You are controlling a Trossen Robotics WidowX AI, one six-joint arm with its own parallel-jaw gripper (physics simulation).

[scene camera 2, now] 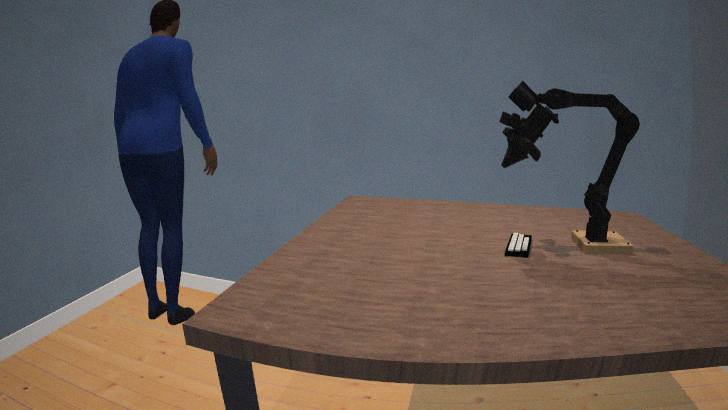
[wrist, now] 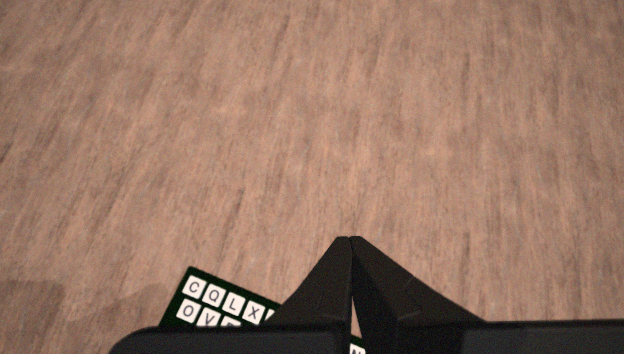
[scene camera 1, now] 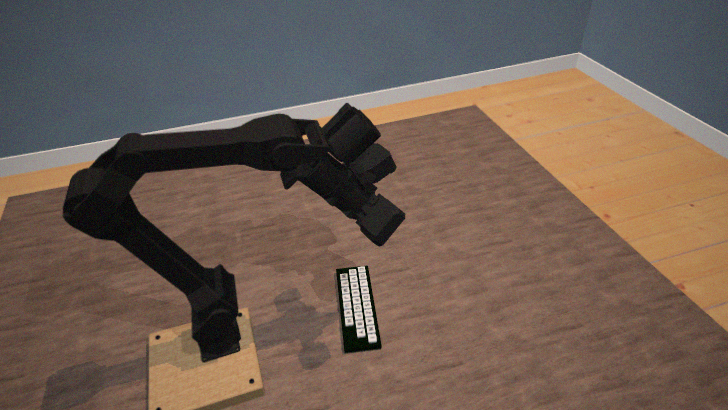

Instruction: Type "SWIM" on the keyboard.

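Pixels of known places: gripper, fingertip midpoint: (scene camera 2: 502,166) (wrist: 348,248); arm's base, origin of the base link: (scene camera 2: 596,239) (scene camera 1: 219,342).
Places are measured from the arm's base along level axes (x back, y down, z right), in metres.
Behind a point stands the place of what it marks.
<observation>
A small dark green keyboard (scene camera 1: 351,342) {x -0.218, y 0.013, z 0.077 m} (scene camera 2: 518,244) {x -0.267, y 0.007, z -0.045 m} (wrist: 173,316) {x -0.267, y 0.013, z -0.092 m} with three rows of white letter keys lies flat on the table. In the wrist view its corner shows at the lower left, with the keys C, Q, L and X in one row and O and V in the row below. The rest is hidden behind the fingers and gripper body, apart from a bit of a key between the fingers. Most letters are too small to read surely in scene camera 1. My gripper (scene camera 1: 380,243) (scene camera 2: 504,165) {x -0.318, y -0.180, z 0.015 m} (wrist: 348,248) {x -0.318, y -0.180, z 0.015 m} is shut and empty, pointing obliquely down, high above the table.
The arm's wooden base plate (scene camera 1: 203,389) {x 0.035, y 0.000, z 0.083 m} (scene camera 2: 607,250) {x 0.020, y 0.015, z -0.063 m} stands on the brown table (scene camera 1: 509,305) {x -0.528, y 0.026, z 0.097 m} (scene camera 2: 356,305) {x -0.612, y 0.026, z -0.435 m} (wrist: 325,125) {x -0.482, y 0.026, z 0.013 m} beside the keyboard. The arm's shadow falls near the keyboard. A person in blue (scene camera 2: 152,96) stands on the floor beyond the table's edge.
</observation>
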